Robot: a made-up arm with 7 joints. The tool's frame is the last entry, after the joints.
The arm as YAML. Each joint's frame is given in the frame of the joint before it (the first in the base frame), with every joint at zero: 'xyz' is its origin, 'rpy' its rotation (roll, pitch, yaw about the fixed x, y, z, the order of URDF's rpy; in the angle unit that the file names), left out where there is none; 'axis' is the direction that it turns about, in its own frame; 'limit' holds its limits. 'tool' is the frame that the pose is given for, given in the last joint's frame.
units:
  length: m
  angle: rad
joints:
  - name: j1
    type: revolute
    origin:
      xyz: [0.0, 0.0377, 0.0]
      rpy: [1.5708, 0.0, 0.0]
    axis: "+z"
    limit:
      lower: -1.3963
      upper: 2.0
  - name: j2
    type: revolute
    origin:
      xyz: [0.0, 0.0, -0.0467]
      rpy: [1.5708, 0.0, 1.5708]
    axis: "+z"
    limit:
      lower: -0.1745
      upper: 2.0
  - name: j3
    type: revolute
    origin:
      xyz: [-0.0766, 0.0, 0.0]
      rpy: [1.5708, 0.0, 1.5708]
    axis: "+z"
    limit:
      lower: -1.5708
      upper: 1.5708
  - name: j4
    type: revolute
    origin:
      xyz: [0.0, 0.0, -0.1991]
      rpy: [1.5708, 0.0, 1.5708]
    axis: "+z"
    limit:
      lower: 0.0
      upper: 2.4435
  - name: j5
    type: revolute
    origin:
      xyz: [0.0, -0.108, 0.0]
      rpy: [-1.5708, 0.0, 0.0]
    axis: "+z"
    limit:
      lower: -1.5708
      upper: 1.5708
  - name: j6
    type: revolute
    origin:
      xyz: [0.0, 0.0, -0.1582]
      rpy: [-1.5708, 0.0, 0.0]
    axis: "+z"
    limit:
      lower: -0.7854
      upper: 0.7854
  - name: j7
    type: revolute
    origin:
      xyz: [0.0, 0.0, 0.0]
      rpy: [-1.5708, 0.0, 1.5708]
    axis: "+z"
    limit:
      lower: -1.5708
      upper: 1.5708
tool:
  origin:
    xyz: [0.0, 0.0, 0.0]
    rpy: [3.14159, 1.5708, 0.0]
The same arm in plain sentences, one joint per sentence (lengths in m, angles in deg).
The arm has seven revolute joints in a row. What follows holds with every joint at zero, and every direction is one of the base frame's.
The first joint is mounted 0.0377 m along +y from the base frame's origin and rotates about -y, from -80 to 114.59 deg.
The second joint is mounted 0.0467 m along +y from the first joint and rotates about +x, from -10 to 114.59 deg.
The third joint is mounted 0.0766 m along -z from the second joint and rotates about +z, from -90 to 90 deg.
The fourth joint is mounted 0.1991 m along -z from the third joint and rotates about -y, from 0 to 140 deg.
The fifth joint is mounted 0.108 m along -z from the fourth joint and rotates about +z, from -90 to 90 deg.
The sixth joint is mounted 0.1582 m along -z from the fifth joint and rotates about +y, from -45 to 45 deg.
The seventh joint is mounted at the same point as the sixth joint and rotates about -x, from -90 to 90 deg.
The tool frame, which is the frame that the pose is given for, is mounted at the same point as the seventh joint; its axes are the base frame's turned by roll 0, pitch 0 and yaw 0 deg (as in URDF: about the fixed x, then y, then z).

